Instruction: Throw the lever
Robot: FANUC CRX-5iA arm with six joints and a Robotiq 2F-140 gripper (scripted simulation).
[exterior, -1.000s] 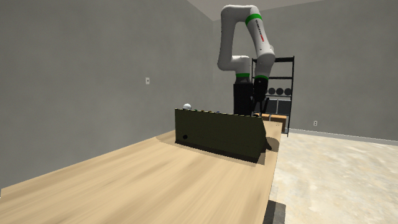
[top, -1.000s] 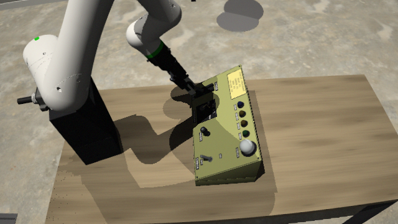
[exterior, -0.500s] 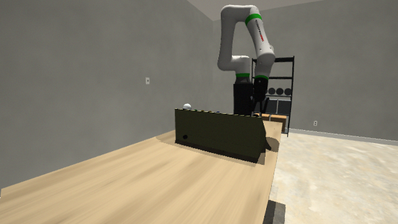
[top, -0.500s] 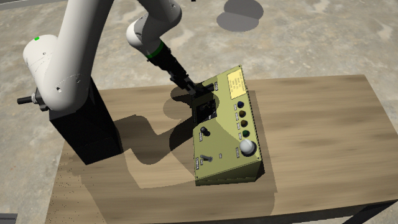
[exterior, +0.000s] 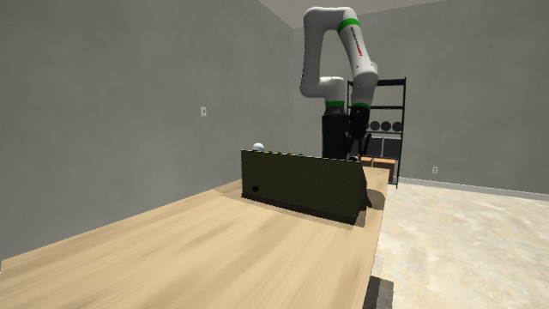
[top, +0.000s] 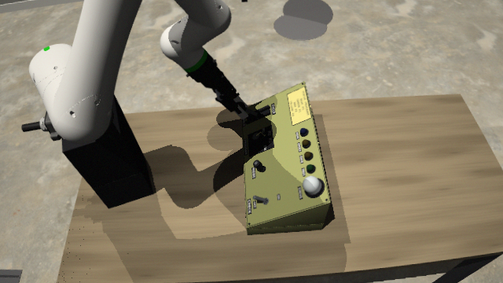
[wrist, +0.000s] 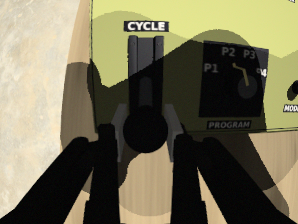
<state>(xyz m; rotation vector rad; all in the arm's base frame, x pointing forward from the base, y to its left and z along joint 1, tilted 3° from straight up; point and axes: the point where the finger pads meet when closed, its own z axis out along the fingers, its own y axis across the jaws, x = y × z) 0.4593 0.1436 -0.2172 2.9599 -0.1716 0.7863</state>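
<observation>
Now: the lever 3 cm ahead of my hand and 2 cm below it. The rest, counted from my hand: olive console: 7 cm ahead, 19 cm to the right, 5 cm below; then toggle switch: 1 cm ahead, 36 cm to the right, 4 cm below; then rotary selector: 5 cm ahead, 12 cm to the right, 3 cm below.
</observation>
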